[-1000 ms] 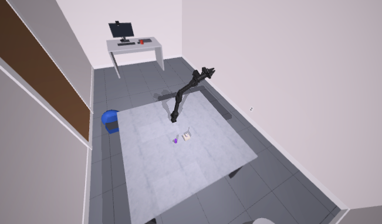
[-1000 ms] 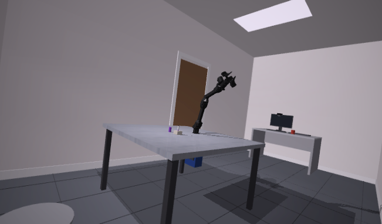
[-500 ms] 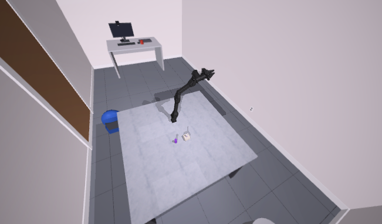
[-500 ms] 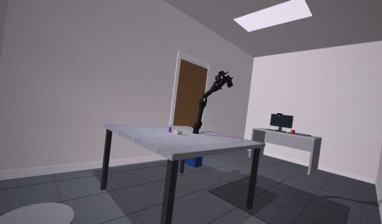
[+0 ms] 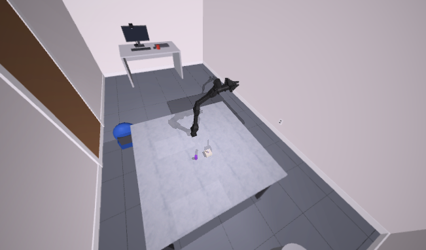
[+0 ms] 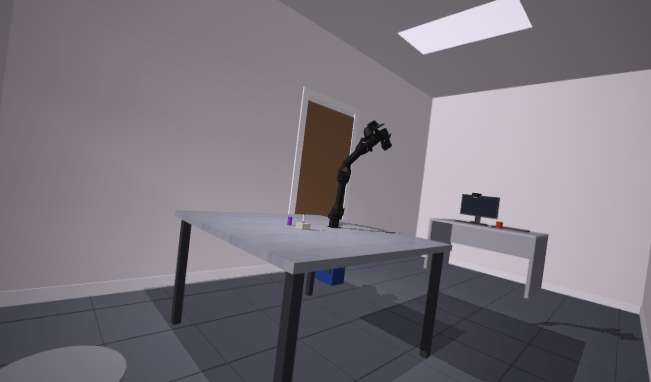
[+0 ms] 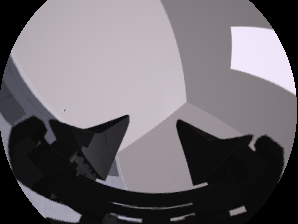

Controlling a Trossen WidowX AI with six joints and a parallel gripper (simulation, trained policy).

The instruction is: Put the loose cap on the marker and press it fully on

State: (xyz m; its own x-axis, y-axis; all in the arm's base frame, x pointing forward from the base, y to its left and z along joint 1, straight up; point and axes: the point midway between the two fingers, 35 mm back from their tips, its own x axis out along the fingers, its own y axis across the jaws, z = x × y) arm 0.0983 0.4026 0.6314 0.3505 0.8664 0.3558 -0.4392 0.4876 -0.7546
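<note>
Right now the purple cap is 200 mm ahead of my gripper tip, 530 mm to the right of it and 620 mm below it. From my gripper tip the other things lie so: beige holder block (200 mm ahead, 390 mm to the right, 630 mm below); marker (200 mm ahead, 390 mm to the right, 570 mm below).
</note>
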